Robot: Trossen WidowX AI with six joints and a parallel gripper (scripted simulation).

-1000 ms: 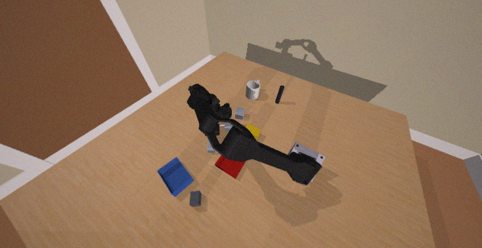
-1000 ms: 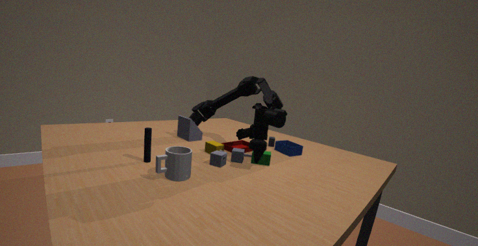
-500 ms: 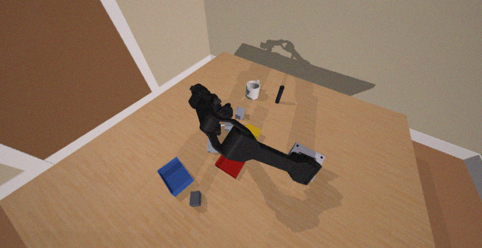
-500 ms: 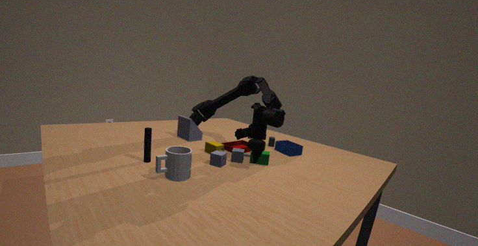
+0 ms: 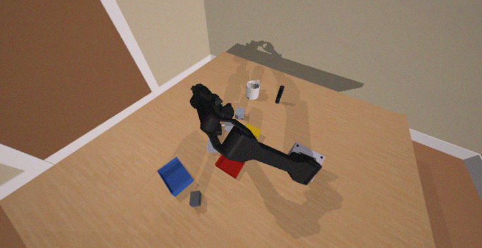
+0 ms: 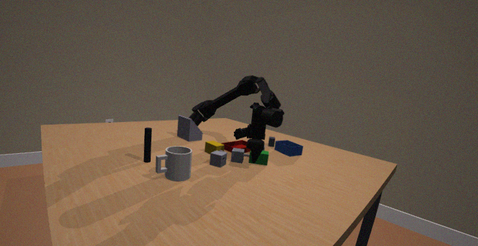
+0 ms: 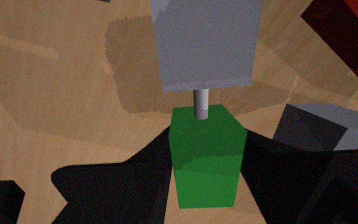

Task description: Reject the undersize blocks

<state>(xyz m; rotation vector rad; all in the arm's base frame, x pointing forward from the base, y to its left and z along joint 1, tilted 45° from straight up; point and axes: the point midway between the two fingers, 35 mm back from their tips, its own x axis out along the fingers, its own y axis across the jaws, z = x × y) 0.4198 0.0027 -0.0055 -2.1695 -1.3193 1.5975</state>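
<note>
My gripper tip is 50 mm past the steel block, 40 mm to the left of it and 10 mm below it. Also, from my gripper tip: red reject tray (160 mm behind, 90 mm to the left); then yellow gauge (140 mm behind, 60 mm to the right, 10 mm above); then green gauge (10 mm behind, 10 mm to the right, 20 mm above).
</note>
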